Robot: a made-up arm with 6 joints. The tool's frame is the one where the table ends. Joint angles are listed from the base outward.
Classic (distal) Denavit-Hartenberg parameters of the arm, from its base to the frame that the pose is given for. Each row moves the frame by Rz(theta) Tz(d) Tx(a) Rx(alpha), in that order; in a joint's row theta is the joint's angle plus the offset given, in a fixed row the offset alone. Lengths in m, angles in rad.
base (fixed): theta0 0.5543; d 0; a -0.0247; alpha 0
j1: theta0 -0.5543; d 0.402; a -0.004; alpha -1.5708
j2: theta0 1.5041; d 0; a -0.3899; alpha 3.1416
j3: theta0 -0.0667; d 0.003; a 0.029; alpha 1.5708
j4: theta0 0; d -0.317; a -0.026; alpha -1.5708
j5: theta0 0; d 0.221; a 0.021; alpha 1.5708
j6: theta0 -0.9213; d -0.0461; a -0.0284; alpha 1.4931
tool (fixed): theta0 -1.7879; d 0.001; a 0; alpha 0
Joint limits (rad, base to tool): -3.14..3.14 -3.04..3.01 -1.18..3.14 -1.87..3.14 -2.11..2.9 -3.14..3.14
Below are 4 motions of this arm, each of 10 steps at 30 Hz.
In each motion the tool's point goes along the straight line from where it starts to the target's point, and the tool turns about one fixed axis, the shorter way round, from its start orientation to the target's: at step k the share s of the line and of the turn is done. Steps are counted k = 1, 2, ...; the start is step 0. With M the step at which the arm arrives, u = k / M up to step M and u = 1 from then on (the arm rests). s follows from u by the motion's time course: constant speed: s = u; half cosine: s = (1 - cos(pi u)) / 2; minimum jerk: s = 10 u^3 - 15 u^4 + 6 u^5.
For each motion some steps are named. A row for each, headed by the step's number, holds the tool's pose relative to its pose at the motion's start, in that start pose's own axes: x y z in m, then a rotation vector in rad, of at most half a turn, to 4 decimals.
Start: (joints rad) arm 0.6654 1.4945 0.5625 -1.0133 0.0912 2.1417
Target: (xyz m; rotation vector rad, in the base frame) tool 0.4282 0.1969 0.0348 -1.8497 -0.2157 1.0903
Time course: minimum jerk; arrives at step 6
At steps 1, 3, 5, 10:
1: 0.0014 -0.0002 0.0002 -0.0017 -0.0006 -0.0021
3: 0.0191 -0.0027 0.0031 -0.0243 -0.0083 -0.0298
5: 0.0368 -0.0052 0.0059 -0.0469 -0.0160 -0.0575
10: 0.0382 -0.0054 0.0061 -0.0486 -0.0166 -0.0597

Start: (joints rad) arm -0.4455 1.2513 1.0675 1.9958 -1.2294 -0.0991
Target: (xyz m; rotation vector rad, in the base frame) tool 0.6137 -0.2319 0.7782 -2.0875 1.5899 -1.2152
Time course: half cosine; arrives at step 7
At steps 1, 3, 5, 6, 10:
1: 0.0005 -0.0010 -0.0050 0.0055 0.0078 0.0029
3: 0.0040 -0.0080 -0.0391 0.0436 0.0611 0.0225
5: 0.0084 -0.0168 -0.0816 0.0910 0.1276 0.0469
6: 0.0098 -0.0196 -0.0956 0.1065 0.1494 0.0549
10: 0.0103 -0.0207 -0.1006 0.1121 0.1572 0.0578

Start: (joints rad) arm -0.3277 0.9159 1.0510 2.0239 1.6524 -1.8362
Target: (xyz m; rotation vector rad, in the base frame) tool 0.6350 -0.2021 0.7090 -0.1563 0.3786 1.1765
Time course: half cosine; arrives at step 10
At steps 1, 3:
1: -0.0020 0.0007 -0.0046 0.0145 0.0017 0.0028
3: -0.0166 0.0056 -0.0386 0.1223 0.0145 0.0239

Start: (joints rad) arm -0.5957 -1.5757 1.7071 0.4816 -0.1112 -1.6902
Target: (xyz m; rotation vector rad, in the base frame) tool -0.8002 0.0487 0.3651 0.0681 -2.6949 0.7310
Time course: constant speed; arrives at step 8
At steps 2, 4, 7, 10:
2: -0.0029 -0.0498 0.0025 0.0029 0.0358 -0.1019
4: -0.0058 -0.0997 0.0050 0.0057 0.0717 -0.2037
7: -0.0101 -0.1745 0.0088 0.0101 0.1254 -0.3565
10: -0.0116 -0.1994 0.0101 0.0115 0.1434 -0.4075

